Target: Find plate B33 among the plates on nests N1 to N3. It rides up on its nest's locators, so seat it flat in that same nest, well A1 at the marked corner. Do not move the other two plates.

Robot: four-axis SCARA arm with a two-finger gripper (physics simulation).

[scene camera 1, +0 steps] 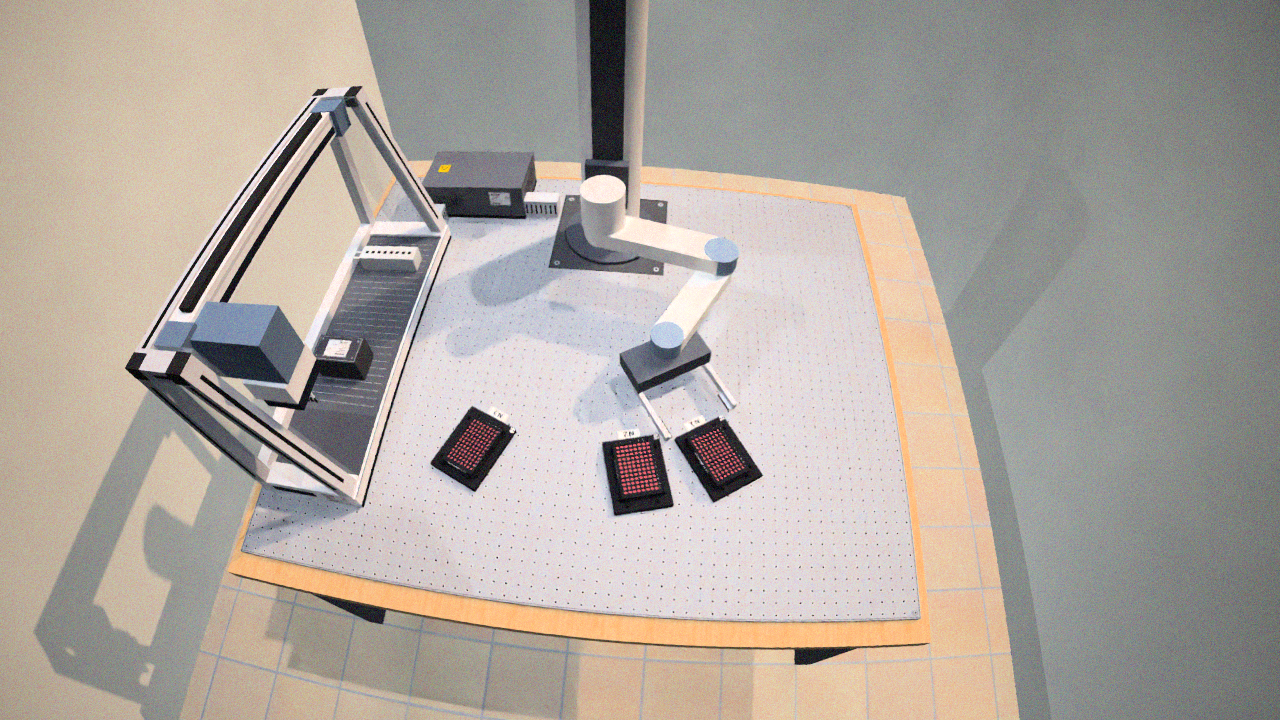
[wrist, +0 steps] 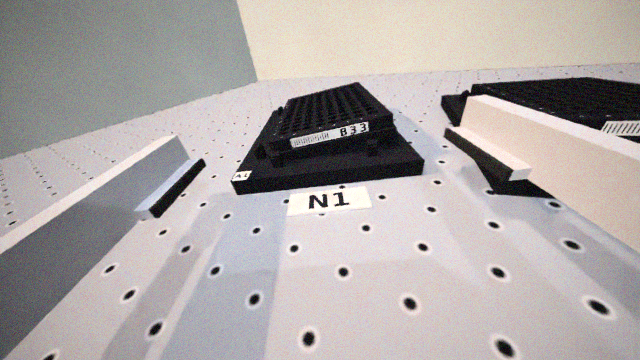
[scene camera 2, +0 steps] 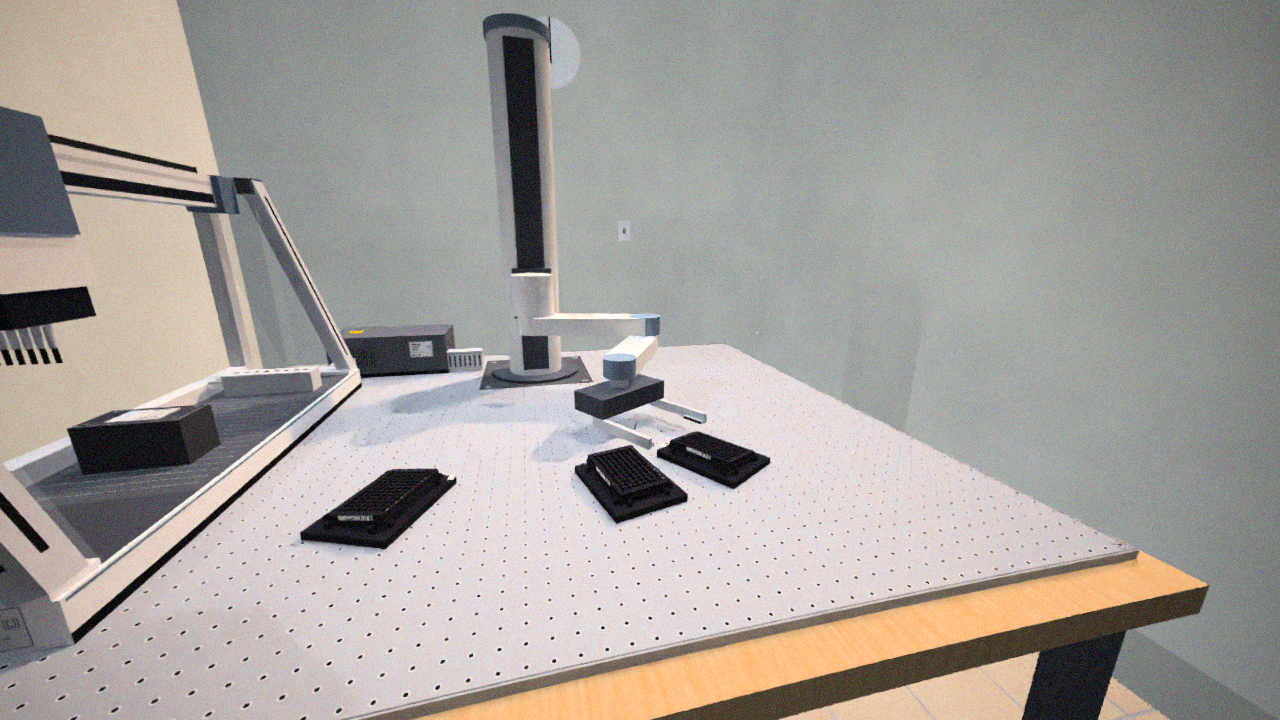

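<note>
Plate B33 [scene camera 1: 718, 454] [scene camera 2: 716, 449] [wrist: 332, 107] sits tilted on nest N1 [scene camera 1: 713, 491] [wrist: 400, 156], the right-hand nest in scene camera 1. In the wrist view its label slopes up to the right more steeply than the nest's edge; the A1 mark is at the nest's near left corner. My gripper [scene camera 1: 700, 421] [scene camera 2: 676, 429] [wrist: 318, 134] is open and empty, just short of N1's label side, with its fingers spread wider than the nest in the wrist view. The N2 plate [scene camera 1: 637, 465] [scene camera 2: 630, 471] [wrist: 565, 97] and the far-left nest's plate [scene camera 1: 474, 445] [scene camera 2: 383, 494] are on their nests.
Nest N2 [scene camera 1: 641, 505] stands close beside N1; my finger on that side is near it. A gantry frame [scene camera 1: 389, 434] with a black box [scene camera 1: 344, 358] stands at the left. A dark grey box [scene camera 1: 478, 186] stands behind, near the arm's column [scene camera 1: 632, 107].
</note>
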